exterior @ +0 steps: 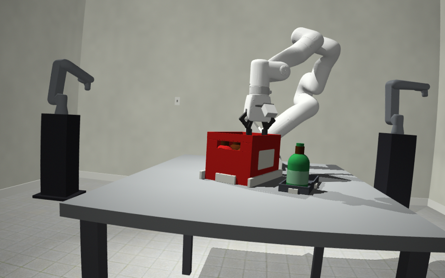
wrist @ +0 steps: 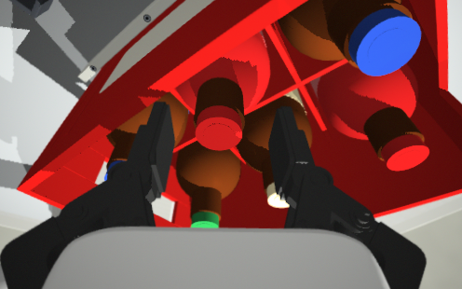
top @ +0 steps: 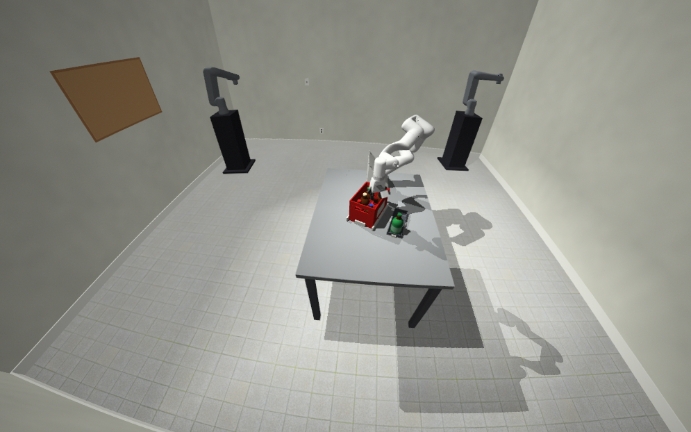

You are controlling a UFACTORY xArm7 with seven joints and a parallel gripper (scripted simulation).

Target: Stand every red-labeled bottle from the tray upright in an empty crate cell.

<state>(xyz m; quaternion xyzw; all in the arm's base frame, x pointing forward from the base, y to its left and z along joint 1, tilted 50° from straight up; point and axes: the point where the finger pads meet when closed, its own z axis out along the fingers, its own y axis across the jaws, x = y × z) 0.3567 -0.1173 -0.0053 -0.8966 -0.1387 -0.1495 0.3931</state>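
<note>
My gripper is now 80 mm above the red-labeled bottle. Also, from my hand: brown bottle (80 mm below, 70 mm to the right, 50 mm behind); then red crate (90 mm below, 40 mm to the right, 20 mm behind); then green bottle (170 mm ahead, 130 mm to the left, 90 mm below).
</note>
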